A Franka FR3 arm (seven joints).
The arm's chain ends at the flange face. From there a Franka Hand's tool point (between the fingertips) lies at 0.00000 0.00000 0.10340 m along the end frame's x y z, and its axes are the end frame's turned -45 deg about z.
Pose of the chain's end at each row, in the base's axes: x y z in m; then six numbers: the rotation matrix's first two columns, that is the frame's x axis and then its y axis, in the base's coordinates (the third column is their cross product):
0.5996 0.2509 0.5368 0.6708 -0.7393 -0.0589 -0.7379 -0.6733 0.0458
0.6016 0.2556 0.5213 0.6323 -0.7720 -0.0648 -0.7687 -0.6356 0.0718
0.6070 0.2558 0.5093 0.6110 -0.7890 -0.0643 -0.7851 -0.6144 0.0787
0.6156 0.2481 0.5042 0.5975 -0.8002 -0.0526 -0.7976 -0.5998 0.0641
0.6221 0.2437 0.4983 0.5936 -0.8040 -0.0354 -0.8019 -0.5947 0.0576
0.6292 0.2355 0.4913 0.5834 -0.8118 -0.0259 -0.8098 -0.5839 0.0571
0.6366 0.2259 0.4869 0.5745 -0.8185 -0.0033 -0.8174 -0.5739 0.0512
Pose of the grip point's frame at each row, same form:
0.5920 0.2522 0.4337 0.9961 -0.0467 -0.0740 -0.0474 -0.9989 -0.0093
0.5916 0.2561 0.4184 0.9907 -0.0964 -0.0966 -0.0964 -0.9953 0.0049
0.5965 0.2560 0.4064 0.9872 -0.1235 -0.1011 -0.1231 -0.9924 0.0102
0.6070 0.2485 0.4011 0.9865 -0.1417 -0.0825 -0.1415 -0.9899 0.0081
0.6151 0.2431 0.3951 0.9868 -0.1480 -0.0658 -0.1473 -0.9890 0.0157
0.6228 0.2342 0.3881 0.9851 -0.1611 -0.0587 -0.1601 -0.9869 0.0221
0.6321 0.2231 0.3836 0.9842 -0.1730 -0.0385 -0.1718 -0.9846 0.0339

